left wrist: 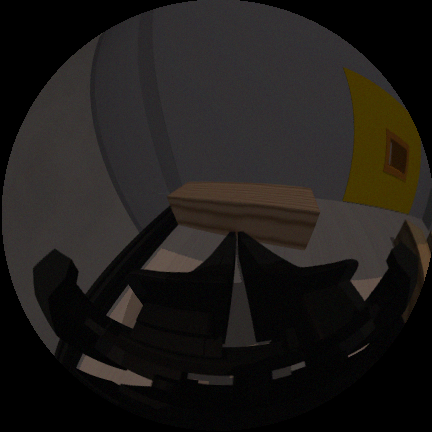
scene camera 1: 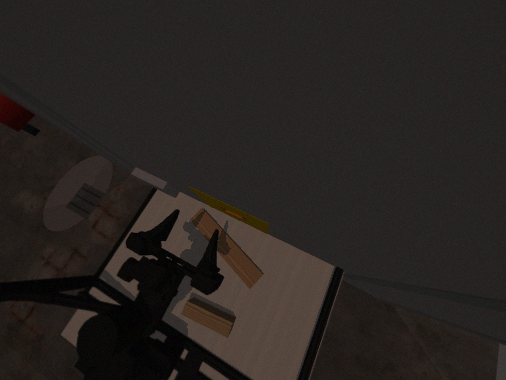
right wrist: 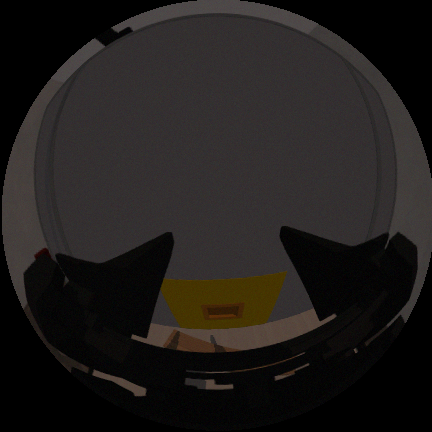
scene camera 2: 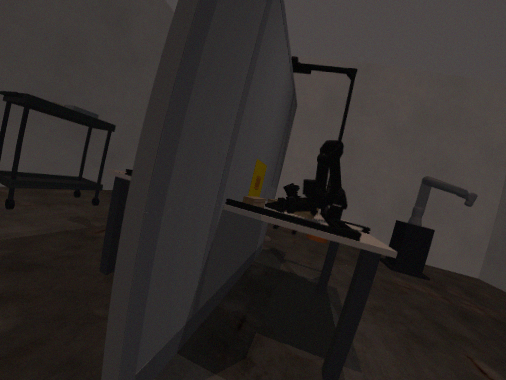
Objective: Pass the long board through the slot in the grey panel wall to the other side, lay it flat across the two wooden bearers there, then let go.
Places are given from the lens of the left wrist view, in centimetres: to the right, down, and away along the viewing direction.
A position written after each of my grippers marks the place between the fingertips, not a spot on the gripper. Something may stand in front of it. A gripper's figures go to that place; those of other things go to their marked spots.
my left gripper [left wrist: 235,236]: 2, 2, 10
grey panel wall [left wrist: 232,98]: 2, -16, 13
slot [left wrist: 399,157]: 34, -11, 4
The marked spots on the grey panel wall and the slot are 33 cm apart.
